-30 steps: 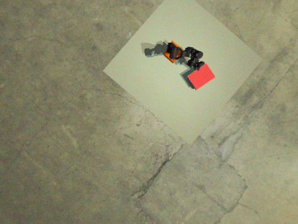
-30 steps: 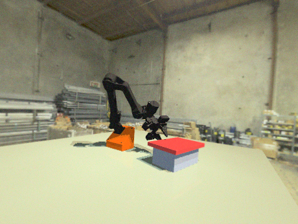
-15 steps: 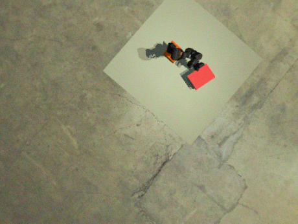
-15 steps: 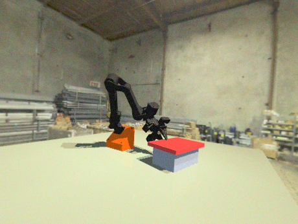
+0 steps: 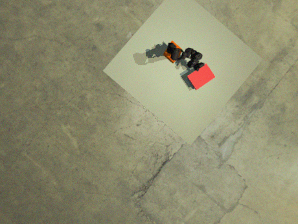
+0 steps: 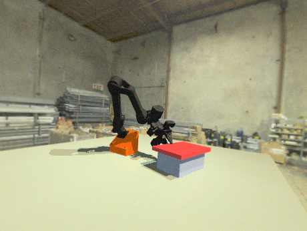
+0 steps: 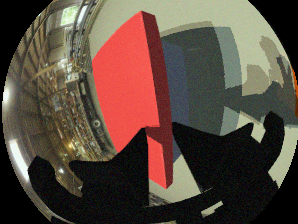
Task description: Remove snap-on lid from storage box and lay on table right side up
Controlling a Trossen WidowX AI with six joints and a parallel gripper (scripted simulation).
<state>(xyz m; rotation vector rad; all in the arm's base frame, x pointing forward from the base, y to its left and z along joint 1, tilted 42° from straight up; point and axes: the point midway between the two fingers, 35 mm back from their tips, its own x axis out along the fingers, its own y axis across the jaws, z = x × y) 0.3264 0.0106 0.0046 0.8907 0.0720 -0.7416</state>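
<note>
My gripper tip is 7 cm short of the red lid and 2 cm to the left of it. The rest, counted from my gripper tip: storage box: 7 cm ahead, 4 cm below, 2 cm to the right.
</note>
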